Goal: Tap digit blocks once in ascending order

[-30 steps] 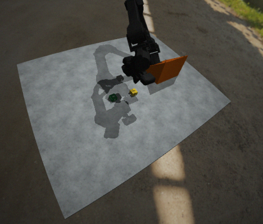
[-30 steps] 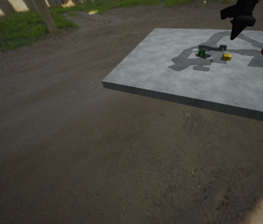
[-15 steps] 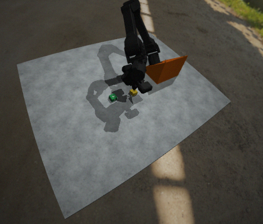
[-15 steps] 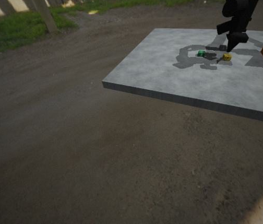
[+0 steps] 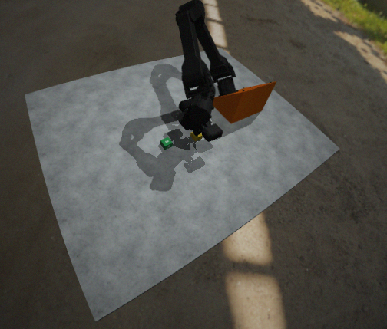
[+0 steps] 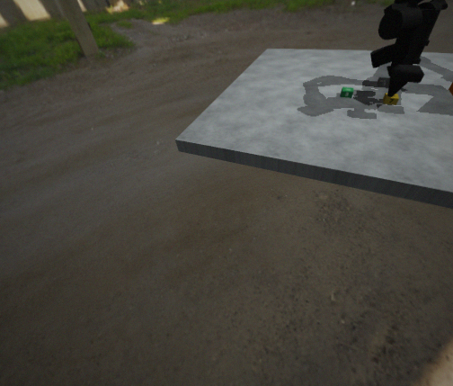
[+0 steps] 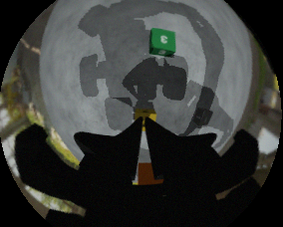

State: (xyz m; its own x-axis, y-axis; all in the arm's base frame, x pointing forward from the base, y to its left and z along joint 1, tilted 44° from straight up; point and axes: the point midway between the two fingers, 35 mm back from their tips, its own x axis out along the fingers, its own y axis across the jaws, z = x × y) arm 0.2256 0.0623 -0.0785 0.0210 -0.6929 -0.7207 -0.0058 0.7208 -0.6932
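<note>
Now: gripper tip 10 mm past the yellow block and 10 mm above it. Also, from my gripper tip: green block (110 mm ahead, 20 mm to the right, 10 mm below); then grey block (130 mm to the right, 10 mm below, 10 mm ahead).
</note>
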